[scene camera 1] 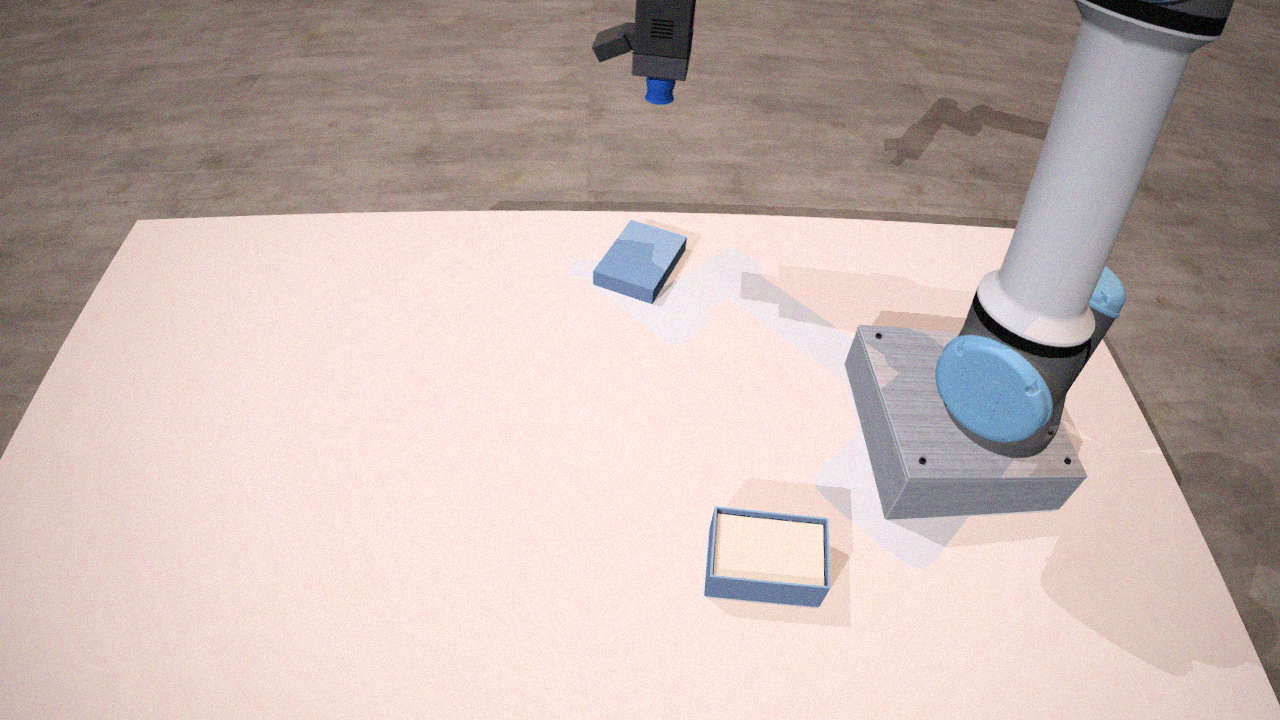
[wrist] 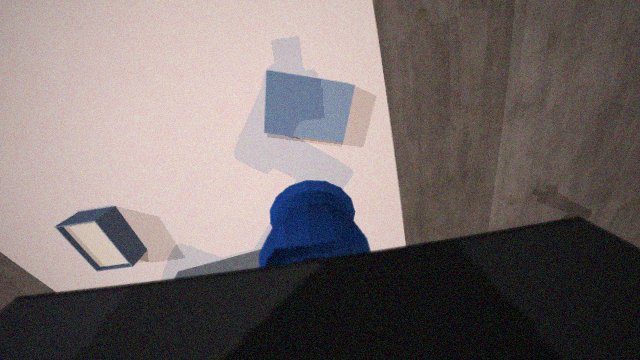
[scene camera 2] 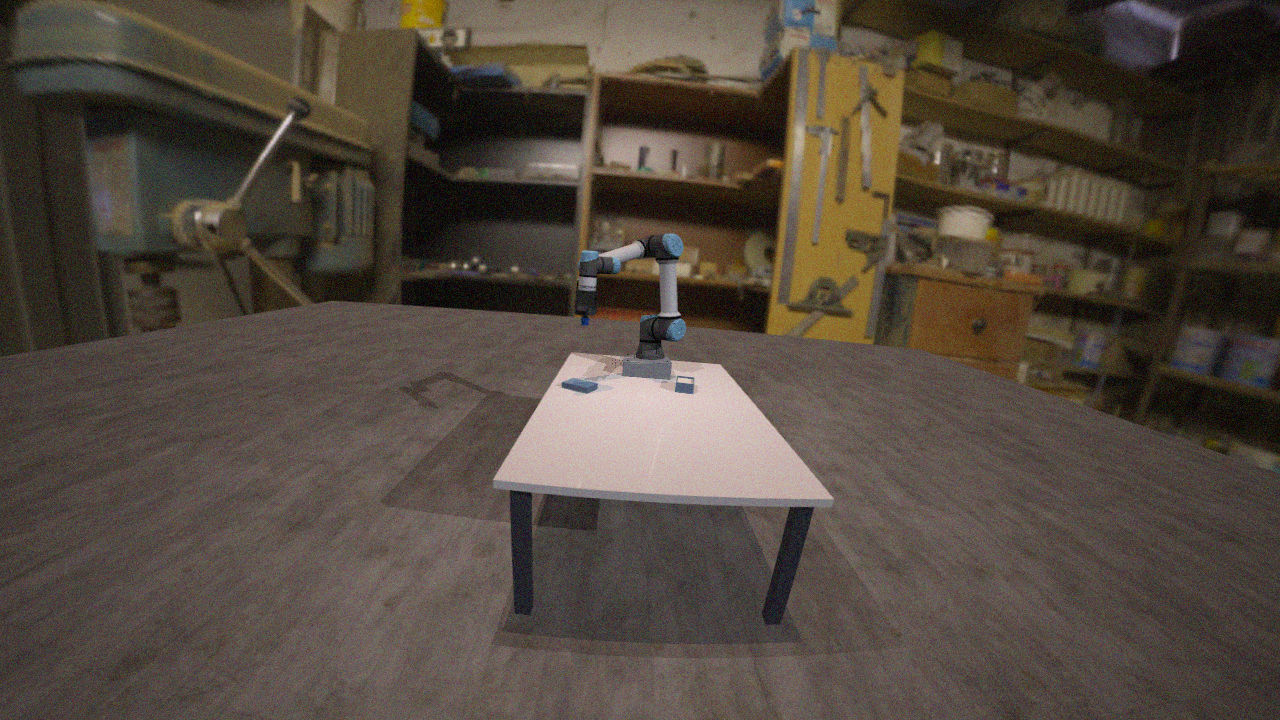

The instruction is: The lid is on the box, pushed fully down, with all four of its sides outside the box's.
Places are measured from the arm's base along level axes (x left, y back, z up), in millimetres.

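Pixels of known places: end effector, tool point: (scene camera 1: 659,97) (wrist: 312,218) (scene camera 2: 584,324); arm's base, origin of the base link: (scene camera 2: 649,357).
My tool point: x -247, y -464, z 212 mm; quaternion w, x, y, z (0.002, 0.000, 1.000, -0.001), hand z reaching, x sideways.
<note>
For each thing: its middle in the pictures, then the offset to it from my tool point. Level surfaces: height alone.
- blue lid, body centre: (scene camera 1: 640,259) (wrist: 307,108) (scene camera 2: 579,385) dx -4, dy -9, dz -272 mm
- open blue box, body centre: (scene camera 1: 767,557) (wrist: 105,239) (scene camera 2: 684,384) dx +454, dy +187, dz -262 mm
- table, its level: dz -285 mm
The blue lid (scene camera 1: 637,259) (scene camera 2: 579,385) (wrist: 305,107) lies flat on the table near its far edge in scene camera 1, with its smooth face up. The open blue box (scene camera 1: 765,591) (scene camera 2: 684,388) (wrist: 121,235) stands upright on the table, apart from the lid, and shows a cream-coloured inside. My gripper, a blue suction cup (scene camera 1: 659,101) (scene camera 2: 584,322) (wrist: 312,187), hangs high above the table on the lid's side. It is open, with nothing on it. Its lower rim points down, well clear of the lid.
The arm's grey metal base block (scene camera 1: 984,497) (scene camera 2: 646,368) stands on the table (scene camera 1: 358,402) (scene camera 2: 662,447) (wrist: 150,100), nearer the box than the lid. The upper arm (scene camera 1: 1092,161) rises from it. The lid lies close to a table edge, with floor beyond.
</note>
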